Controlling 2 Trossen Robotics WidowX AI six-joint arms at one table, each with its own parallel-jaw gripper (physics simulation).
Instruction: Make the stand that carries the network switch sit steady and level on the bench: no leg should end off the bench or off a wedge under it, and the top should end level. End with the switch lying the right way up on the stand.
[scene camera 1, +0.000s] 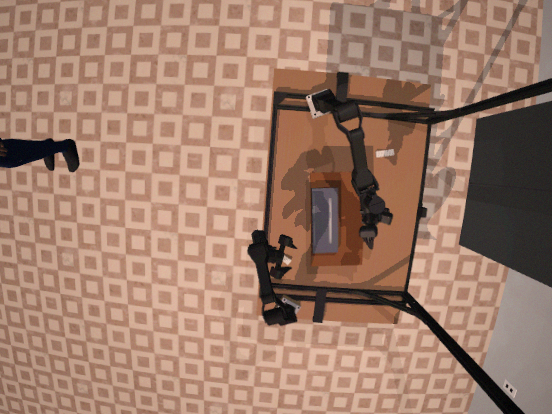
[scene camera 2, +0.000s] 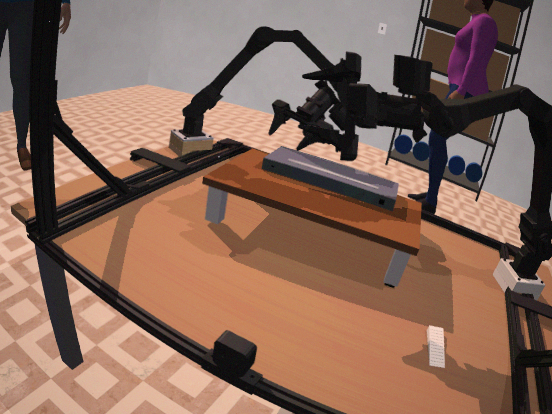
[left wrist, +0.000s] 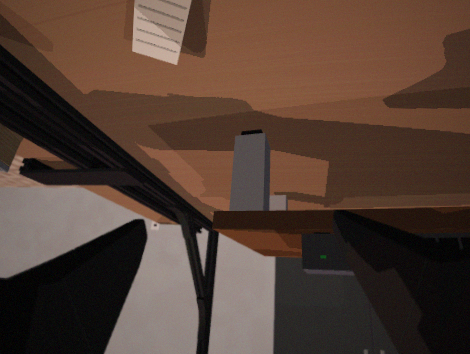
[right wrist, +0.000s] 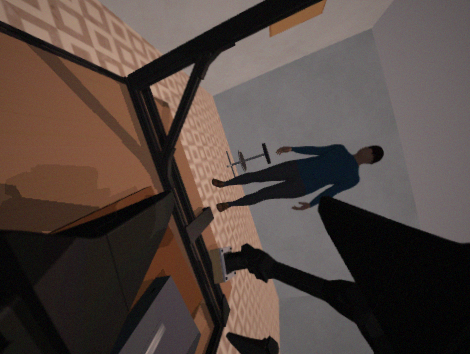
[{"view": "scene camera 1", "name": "my right gripper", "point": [372, 243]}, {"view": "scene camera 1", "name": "wooden stand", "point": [350, 246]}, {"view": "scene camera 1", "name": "grey network switch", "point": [324, 201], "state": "on the wooden stand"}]
